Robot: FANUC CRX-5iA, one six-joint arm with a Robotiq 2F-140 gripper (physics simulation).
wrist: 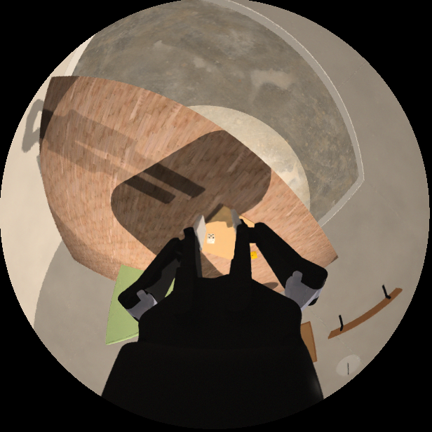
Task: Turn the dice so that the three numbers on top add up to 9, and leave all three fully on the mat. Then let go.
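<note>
A white die (211,238) with dark pips sits on the light orange mat (222,248). It shows between the fingers in the picture, nearer the left one, and its pips are too small to count surely. A yellow die (254,255) is to the right of the right finger; whether it touches the mat cannot be told. No red die shows; the fingers and gripper body hide part of the mat. My gripper (217,219) is partly open and empty, above the mat, with the fingertips apart.
The wooden table (100,115) carries the dark shadow of the arm and gripper. A green panel (122,310) is at lower left, beyond the table edge. A brown rail with black pegs (367,315) is at lower right, with a round pale disc (348,365) below it.
</note>
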